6 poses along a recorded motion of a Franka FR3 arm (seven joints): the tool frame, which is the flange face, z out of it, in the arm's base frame.
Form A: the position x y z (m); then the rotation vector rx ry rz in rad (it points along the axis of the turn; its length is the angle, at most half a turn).
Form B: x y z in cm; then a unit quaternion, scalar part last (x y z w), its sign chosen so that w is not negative. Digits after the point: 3 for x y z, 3 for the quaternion.
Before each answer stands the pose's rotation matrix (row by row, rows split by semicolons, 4 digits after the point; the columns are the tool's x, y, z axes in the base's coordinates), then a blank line. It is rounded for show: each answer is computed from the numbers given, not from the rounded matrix.
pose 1, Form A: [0.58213, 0.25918, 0.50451, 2.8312, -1.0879, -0.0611]
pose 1, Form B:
0.7427 -0.6652 -0.0761; -0.6696 -0.7377 -0.0862; 0.0012 0.1150 -0.9934

[58.213, 25.918, 50.451, 0.932, -0.358, -0.020, 0.054]
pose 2, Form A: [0.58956, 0.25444, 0.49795, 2.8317, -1.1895, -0.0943]
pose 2, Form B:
0.6988 -0.7105 -0.0831; -0.7147 -0.6983 -0.0396; -0.0299 0.0870 -0.9958

[58.956, 25.444, 49.795, 0.921, -0.387, -0.031, 0.034]
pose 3, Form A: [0.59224, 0.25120, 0.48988, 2.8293, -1.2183, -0.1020]
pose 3, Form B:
0.6856 -0.7231 -0.0842; -0.7270 -0.6860 -0.0284; -0.0372 0.0807 -0.9960

[59.224, 25.120, 48.988, 0.918, -0.395, -0.033, 0.030]
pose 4, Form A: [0.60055, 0.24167, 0.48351, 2.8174, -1.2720, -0.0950]
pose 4, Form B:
0.6600 -0.7474 -0.0760; -0.7504 -0.6607 -0.0193; -0.0358 0.0698 -0.9969

[60.055, 24.167, 48.351, 0.911, -0.411, -0.031, 0.024]
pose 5, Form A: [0.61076, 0.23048, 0.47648, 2.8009, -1.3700, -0.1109]
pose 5, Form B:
0.6119 -0.7875 -0.0733; -0.7891 -0.6142 0.0118; -0.0543 0.0506 -0.9972

[61.076, 23.048, 47.648, 0.898, -0.439, -0.036, 0.011]
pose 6, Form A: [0.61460, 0.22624, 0.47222, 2.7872, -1.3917, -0.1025]
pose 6, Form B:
0.5992 -0.7976 -0.0698; -0.7992 -0.6011 0.0074; -0.0478 0.0513 -0.9975

[61.460, 22.624, 47.222, 0.894, -0.446, -0.033, 0.012]
